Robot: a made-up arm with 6 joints.
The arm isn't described. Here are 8 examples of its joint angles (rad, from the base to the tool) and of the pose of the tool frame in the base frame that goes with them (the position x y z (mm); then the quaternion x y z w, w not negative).
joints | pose
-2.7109 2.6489 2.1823 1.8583 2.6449 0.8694 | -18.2 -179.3 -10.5 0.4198 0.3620 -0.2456 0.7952
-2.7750 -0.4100 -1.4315 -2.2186 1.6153 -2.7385 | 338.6 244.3 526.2 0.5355 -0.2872 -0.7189 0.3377
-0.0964 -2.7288 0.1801 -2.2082 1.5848 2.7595 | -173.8 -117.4 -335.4 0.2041 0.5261 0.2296 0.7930
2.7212 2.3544 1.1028 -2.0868 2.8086 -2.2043 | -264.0 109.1 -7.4 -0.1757 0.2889 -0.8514 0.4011
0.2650 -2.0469 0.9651 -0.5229 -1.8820 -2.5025 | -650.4 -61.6 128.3 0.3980 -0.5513 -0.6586 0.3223
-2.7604 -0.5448 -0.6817 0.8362 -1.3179 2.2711 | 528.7 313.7 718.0 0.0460 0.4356 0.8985 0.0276
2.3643 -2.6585 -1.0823 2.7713 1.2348 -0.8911 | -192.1 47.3 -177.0 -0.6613 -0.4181 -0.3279 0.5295
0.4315 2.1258 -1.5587 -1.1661 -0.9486 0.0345 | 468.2 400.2 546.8 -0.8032 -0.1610 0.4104 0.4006
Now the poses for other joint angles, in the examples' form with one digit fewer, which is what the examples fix.
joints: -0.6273 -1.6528 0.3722 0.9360 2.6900 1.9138
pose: -301 367 410 0.373 -0.265 0.633 0.624
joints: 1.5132 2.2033 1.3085 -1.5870 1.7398 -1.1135
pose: 205 236 -73 0.502 -0.446 0.656 0.345
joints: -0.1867 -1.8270 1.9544 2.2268 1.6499 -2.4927
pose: -389 293 500 -0.933 -0.114 0.334 0.072
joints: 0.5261 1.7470 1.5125 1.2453 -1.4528 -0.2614
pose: 476 94 -48 0.139 0.319 0.408 0.844
